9 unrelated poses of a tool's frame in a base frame.
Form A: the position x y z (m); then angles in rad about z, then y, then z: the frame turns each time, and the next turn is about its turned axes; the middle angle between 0 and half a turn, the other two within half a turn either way.
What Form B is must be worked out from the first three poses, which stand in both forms.
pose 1, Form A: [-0.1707 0.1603 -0.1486 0.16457 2.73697 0.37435]
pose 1, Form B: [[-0.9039 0.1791 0.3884 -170.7], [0.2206 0.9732 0.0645 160.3], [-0.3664 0.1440 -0.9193 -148.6], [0 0 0 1]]
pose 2, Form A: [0.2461 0.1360 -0.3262 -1.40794 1.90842 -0.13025]
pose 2, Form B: [[-0.1814 0.9714 0.1530 246.1], [0.3030 0.2032 -0.9311 136.0], [-0.9356 -0.1225 -0.3312 -326.2], [0 0 0 1]]
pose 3, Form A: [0.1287 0.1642 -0.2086 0.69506 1.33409 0.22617]
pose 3, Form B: [[0.0319 -0.6645 0.7466 128.7], [0.3186 0.7148 0.6226 164.2], [-0.9474 0.2180 0.2345 -208.6], [0 0 0 1]]
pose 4, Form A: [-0.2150 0.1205 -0.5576 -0.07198 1.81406 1.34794]
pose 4, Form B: [[0.0170 0.2502 0.9680 -215.0], [0.9766 0.2035 -0.0698 120.5], [-0.2145 0.9466 -0.2409 -557.6], [0 0 0 1]]
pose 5, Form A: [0.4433 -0.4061 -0.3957 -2.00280 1.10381 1.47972]
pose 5, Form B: [[0.8872 0.2703 -0.3739 443.3], [-0.4541 0.3691 -0.8109 -406.1], [-0.0812 0.8892 0.4502 -395.7], [0 0 0 1]]
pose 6, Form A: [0.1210 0.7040 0.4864 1.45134 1.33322 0.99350]
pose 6, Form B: [[-0.8167 -0.5654 0.1158 121.0], [0.2274 -0.1308 0.9650 704.0], [-0.5304 0.8144 0.2353 486.4], [0 0 0 1]]
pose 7, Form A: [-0.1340 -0.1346 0.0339 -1.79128 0.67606 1.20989]
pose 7, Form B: [[0.8527 0.5042 -0.1368 -134.0], [-0.4734 0.6349 -0.6106 -134.6], [-0.2210 0.5854 0.7800 33.9], [0 0 0 1]]
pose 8, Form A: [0.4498 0.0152 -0.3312 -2.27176 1.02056 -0.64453]
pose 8, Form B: [[-0.7287 0.4083 -0.5498 449.8], [0.0681 -0.7557 -0.6514 15.2], [-0.6814 -0.5121 0.5229 -331.2], [0 0 0 1]]
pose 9, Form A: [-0.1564 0.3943 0.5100 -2.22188 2.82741 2.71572]
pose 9, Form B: [[-0.1963 -0.9625 -0.1873 -156.4], [-0.9393 0.2394 -0.2458 394.3], [0.2814 0.1277 -0.9510 510.0], [0 0 0 1]]
